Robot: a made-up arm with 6 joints.
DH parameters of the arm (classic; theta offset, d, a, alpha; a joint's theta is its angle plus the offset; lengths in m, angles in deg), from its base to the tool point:
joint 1: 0 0.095 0 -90
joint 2: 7.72 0 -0.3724 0
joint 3: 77.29 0 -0.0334 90
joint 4: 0 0.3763 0 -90
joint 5: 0 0 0.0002 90
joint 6: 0 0.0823 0 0
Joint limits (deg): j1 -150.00..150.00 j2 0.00..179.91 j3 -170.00..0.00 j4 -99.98..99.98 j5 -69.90..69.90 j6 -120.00..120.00
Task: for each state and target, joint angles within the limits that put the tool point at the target. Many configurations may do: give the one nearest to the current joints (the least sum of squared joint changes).
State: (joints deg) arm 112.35 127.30 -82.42 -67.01 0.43 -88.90
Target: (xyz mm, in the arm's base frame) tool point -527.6 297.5 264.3
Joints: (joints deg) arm 150.00 110.23 -80.43 -67.24 -4.79 -88.90
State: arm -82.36 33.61 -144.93 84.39 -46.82 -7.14
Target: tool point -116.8 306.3 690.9
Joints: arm -81.91 21.18 -101.27 93.23 -62.13 -7.14
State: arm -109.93 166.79 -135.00 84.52 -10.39 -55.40
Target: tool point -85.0 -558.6 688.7
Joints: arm -96.75 115.59 -144.29 84.51 -13.41 -55.40
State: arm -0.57 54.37 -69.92 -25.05 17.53 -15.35
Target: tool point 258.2 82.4 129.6
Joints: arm 20.08 77.30 -23.68 -21.69 21.55 -15.35
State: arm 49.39 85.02 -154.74 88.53 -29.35 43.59
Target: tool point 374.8 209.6 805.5
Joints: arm 31.50 111.28 -159.13 86.68 -12.19 43.59
